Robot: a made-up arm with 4 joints.
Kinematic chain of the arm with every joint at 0, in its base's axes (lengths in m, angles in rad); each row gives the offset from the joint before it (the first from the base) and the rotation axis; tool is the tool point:
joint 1: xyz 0 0 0.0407 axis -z
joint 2: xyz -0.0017 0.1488 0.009 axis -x
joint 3: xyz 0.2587 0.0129 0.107 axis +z
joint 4: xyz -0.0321 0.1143 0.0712 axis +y
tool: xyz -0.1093 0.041 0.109
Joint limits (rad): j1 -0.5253..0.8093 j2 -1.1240..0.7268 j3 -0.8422..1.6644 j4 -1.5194..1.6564
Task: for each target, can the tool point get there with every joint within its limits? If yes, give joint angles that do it. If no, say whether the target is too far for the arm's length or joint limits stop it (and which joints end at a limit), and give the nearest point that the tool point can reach.
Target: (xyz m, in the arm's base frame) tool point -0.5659 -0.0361 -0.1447
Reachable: no: joint limits stop it (at a limit: joint 1, joint 2) | nearest point -0.0436 -0.1368 0.0479 | short by 0.566 m
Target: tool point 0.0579 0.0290 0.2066
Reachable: yes | joints -0.2010 -0.0088 1.3335 -0.9150
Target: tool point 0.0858 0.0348 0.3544
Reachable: yes | joints -0.0962 -0.3572 1.2818 0.5512
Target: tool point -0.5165 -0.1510 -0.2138
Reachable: no: joint limits stop it (at a limit: joint 1, joint 2) | nearest point -0.0365 -0.1705 0.0222 | short by 0.535 m
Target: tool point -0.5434 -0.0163 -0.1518
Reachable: no: joint limits stop it (at a limit: joint 1, joint 2) | nearest point -0.0412 -0.1308 0.0449 | short by 0.551 m
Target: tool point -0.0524 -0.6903 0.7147
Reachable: no: too far | nearest point 0.1746 -0.3082 0.3277 | short by 0.589 m
